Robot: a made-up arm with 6 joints. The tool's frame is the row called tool.
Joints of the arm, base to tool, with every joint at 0 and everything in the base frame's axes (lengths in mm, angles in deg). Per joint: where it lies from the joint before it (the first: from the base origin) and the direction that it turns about. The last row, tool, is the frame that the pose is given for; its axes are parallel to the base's.
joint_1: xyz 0 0 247 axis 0 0 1
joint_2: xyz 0 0 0 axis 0 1 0
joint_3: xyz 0 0 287 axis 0 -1 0
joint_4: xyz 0 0 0 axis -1 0 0
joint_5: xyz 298 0 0 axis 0 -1 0
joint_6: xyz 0 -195 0 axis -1 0 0
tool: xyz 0 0 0
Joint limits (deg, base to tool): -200..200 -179.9..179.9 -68..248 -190..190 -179.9..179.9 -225..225
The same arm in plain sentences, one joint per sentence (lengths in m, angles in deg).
The arm has six revolute joints in a row. What follows holds with every joint at zero, and every direction is one of the base frame's. Joint 1 is mounted 0.247 m along +z from the base frame's origin and turns about +z, from -200 to 200 deg. Joint 2 is mounted at the same point as joint 1 and turns about +y, from -179.9 to 179.9 deg. Joint 3 is mounted 0.287 m along +z from joint 2 and turns about -y, from -68 to 248 deg. Joint 4 is mounted at the same point as joint 3 and turns about -x, from -190 to 190 deg. Joint 5 is mounted 0.298 m along +x from joint 4 and turns about -y, from -179.9 to 179.9 deg. Joint 6 is mounted 0.195 m along -y from joint 5 and turns about -x, from -225 to 225 deg. The tool frame, which is the frame that the pose is given for, is mounted at the same point as joint 6; its axes are parallel to the base frame's.
